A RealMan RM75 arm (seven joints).
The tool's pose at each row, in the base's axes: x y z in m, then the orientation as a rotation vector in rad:
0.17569, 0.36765, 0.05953, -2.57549, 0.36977, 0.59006
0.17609, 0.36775, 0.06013, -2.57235, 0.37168, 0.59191
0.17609, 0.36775, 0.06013, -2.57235, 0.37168, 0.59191
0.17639, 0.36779, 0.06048, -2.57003, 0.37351, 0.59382
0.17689, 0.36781, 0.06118, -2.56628, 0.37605, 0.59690
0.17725, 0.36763, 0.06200, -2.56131, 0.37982, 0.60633
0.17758, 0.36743, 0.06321, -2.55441, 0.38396, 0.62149
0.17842, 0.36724, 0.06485, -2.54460, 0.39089, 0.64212
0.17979, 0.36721, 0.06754, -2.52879, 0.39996, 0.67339
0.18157, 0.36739, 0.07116, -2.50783, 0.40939, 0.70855
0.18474, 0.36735, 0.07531, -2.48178, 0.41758, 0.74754
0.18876, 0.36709, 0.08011, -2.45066, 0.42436, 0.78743
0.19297, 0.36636, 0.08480, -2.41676, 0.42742, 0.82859
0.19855, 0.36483, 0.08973, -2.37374, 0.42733, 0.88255
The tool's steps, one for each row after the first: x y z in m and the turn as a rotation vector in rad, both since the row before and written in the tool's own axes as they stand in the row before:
0.00005, -0.00046, -0.00056, 0.00254, -0.00170, 0.00150
0.00000, 0.00000, 0.00000, 0.00000, 0.00000, 0.00000
0.00009, -0.00028, -0.00036, 0.00174, -0.00154, 0.00152
0.00010, -0.00046, -0.00072, 0.00279, -0.00256, 0.00217
-0.00005, -0.00029, -0.00086, 0.00221, -0.00683, 0.00432
-0.00027, -0.00042, -0.00117, 0.00236, -0.01106, 0.00570
-0.00006, -0.00078, -0.00168, 0.00353, -0.01491, 0.00868
-0.00019, -0.00152, -0.00260, 0.00584, -0.02316, 0.01218
-0.00045, -0.00223, -0.00334, 0.00901, -0.02717, 0.01304
0.00031, -0.00283, -0.00438, 0.01183, -0.03153, 0.01283
0.00046, -0.00331, -0.00530, 0.01540, -0.03416, 0.01183
0.00052, -0.00306, -0.00553, 0.01643, -0.03686, 0.00959
0.00127, -0.00323, -0.00676, 0.01873, -0.04900, 0.01039

